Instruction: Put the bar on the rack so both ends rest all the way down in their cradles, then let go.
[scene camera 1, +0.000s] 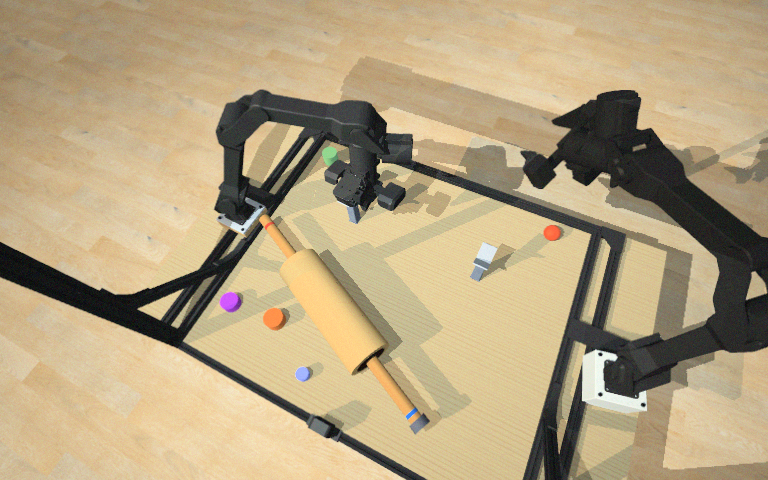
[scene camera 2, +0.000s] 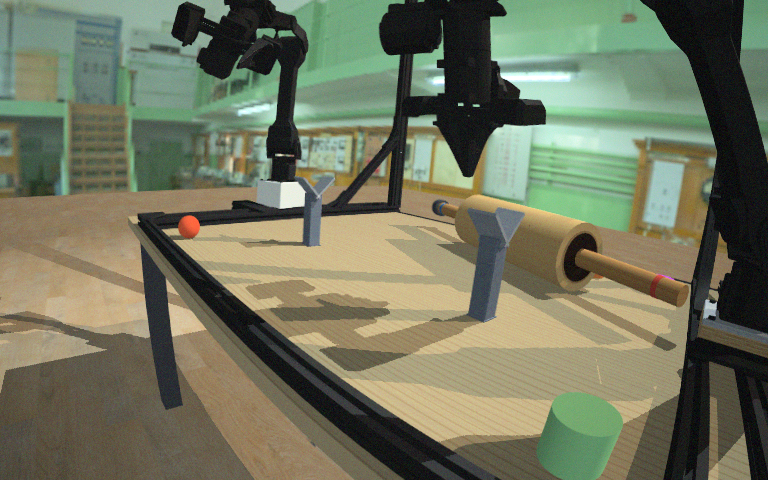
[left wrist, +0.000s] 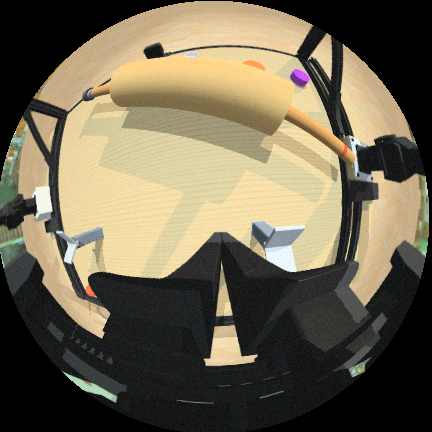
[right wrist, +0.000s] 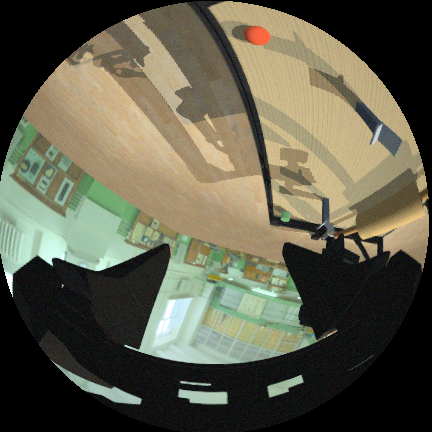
Scene:
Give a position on a bar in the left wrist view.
238, 92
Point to a green cylinder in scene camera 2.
581, 429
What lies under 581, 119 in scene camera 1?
My right gripper.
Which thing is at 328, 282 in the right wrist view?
My right gripper.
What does the bar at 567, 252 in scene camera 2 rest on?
The table.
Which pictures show my right gripper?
Scene camera 1, scene camera 2 and the right wrist view only.

